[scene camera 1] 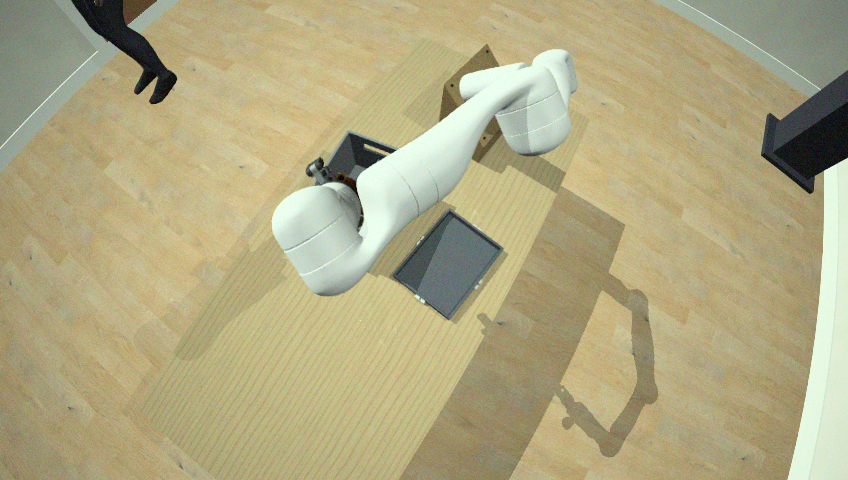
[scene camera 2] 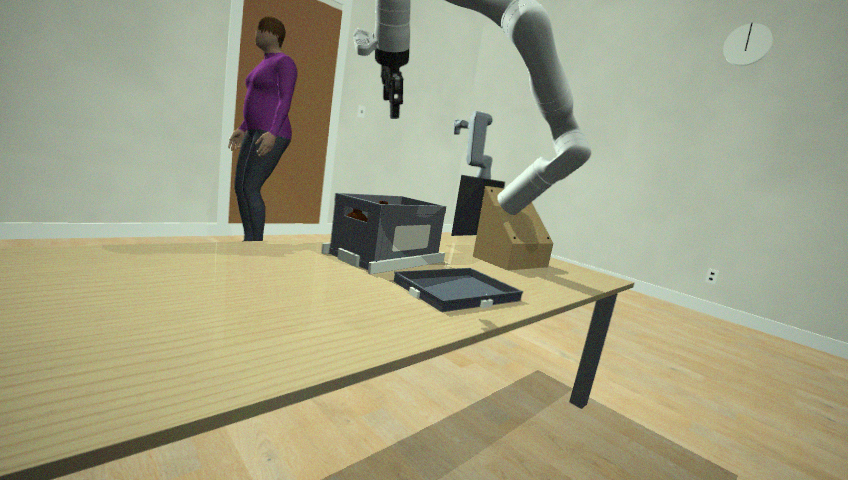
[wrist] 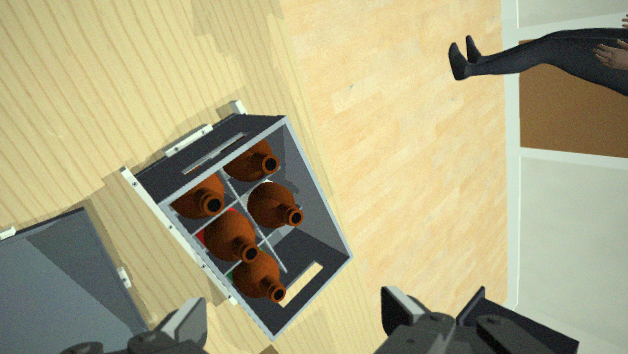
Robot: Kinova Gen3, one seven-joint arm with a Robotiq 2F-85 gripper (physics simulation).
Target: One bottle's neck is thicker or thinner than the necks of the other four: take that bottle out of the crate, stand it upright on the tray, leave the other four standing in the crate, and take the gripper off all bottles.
Labels:
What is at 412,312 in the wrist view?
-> My gripper.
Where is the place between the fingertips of my gripper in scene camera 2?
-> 390,108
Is my gripper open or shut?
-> Open.

